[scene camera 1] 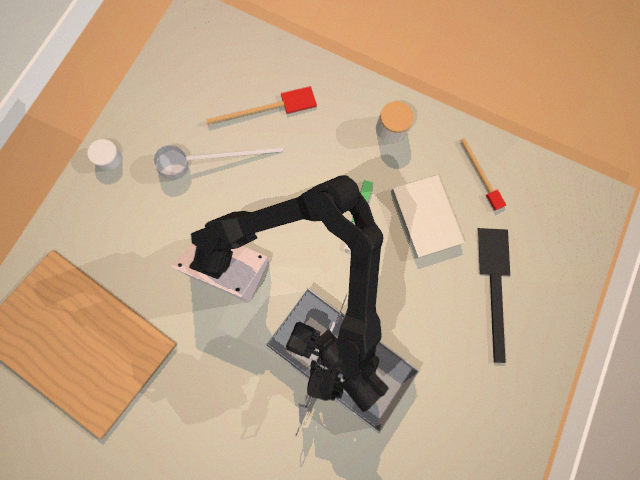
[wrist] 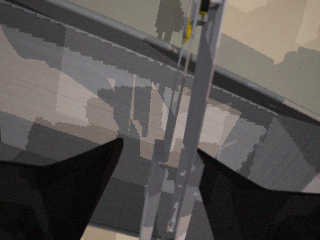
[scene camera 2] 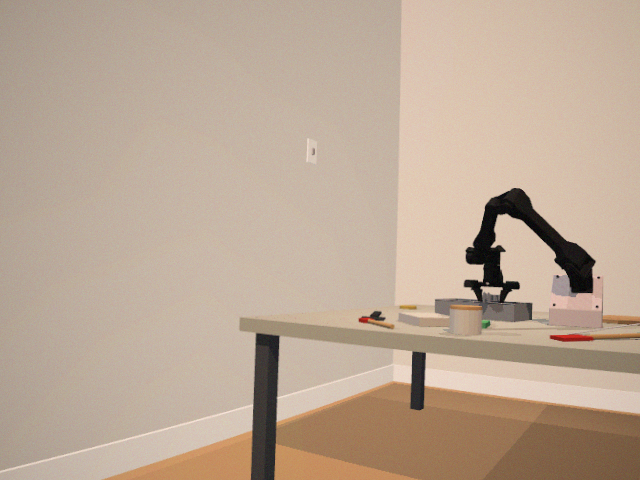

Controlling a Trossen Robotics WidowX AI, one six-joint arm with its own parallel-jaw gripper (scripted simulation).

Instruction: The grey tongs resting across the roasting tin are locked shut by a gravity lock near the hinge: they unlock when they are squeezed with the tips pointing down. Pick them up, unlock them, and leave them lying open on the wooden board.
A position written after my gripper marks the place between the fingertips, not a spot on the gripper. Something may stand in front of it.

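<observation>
There is a lidded canister [scene camera 1: 395,119], which I also find in another view, the canister [scene camera 2: 464,319], though in the wrist view it is out of frame. I see a black spatula [scene camera 1: 494,260] too; the wrist view has the spatula out of frame. A wooden board [scene camera 1: 82,347] is visible to me as well. As for my gripper [scene camera 1: 329,351], it is open and holds nothing, and I can see the gripper [wrist: 158,147] and again the gripper [scene camera 2: 490,309].
</observation>
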